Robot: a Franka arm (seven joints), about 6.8 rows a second.
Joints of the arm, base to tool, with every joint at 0 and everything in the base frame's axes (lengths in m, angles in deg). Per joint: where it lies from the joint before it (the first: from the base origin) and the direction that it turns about. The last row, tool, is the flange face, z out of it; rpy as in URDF.
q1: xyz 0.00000 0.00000 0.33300 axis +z
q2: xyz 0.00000 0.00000 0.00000 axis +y
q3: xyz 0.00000 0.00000 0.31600 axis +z
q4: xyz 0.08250 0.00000 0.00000 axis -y
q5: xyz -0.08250 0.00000 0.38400 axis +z
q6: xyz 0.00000 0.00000 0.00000 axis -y
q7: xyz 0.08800 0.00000 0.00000 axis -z
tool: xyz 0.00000 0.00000 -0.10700 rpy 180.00 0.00 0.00
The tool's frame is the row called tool.
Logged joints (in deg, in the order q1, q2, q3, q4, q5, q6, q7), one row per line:
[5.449, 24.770, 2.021, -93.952, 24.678, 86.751, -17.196]
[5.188, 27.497, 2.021, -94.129, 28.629, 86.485, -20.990]
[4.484, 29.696, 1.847, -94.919, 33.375, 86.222, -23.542]
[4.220, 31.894, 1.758, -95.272, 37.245, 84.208, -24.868]
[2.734, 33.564, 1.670, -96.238, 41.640, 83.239, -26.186]
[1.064, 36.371, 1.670, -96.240, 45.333, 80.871, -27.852]
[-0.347, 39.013, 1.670, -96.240, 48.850, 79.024, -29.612]
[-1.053, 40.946, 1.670, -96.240, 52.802, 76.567, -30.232]
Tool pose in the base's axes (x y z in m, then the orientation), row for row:
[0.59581, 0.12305, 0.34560, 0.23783, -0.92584, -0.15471, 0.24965]
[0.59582, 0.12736, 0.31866, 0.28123, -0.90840, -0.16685, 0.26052]
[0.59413, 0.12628, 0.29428, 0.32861, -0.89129, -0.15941, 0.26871]
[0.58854, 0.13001, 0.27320, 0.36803, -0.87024, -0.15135, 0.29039]
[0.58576, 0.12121, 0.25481, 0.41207, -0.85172, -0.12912, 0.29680]
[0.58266, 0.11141, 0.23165, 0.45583, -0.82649, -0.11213, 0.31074]
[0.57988, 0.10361, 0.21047, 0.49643, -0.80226, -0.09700, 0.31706]
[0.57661, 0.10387, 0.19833, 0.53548, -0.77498, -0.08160, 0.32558]
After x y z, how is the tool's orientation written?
As a quaternion, w x y z.
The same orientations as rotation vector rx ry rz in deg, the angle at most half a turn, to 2 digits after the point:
[-145.35, -24.29, 39.19]
[-139.47, -25.62, 40.00]
[-133.66, -23.90, 40.30]
[-128.05, -22.27, 42.73]
[-122.76, -18.61, 42.78]
[-116.78, -15.84, 43.91]
[-111.34, -13.46, 44.00]
[-105.75, -11.14, 44.43]

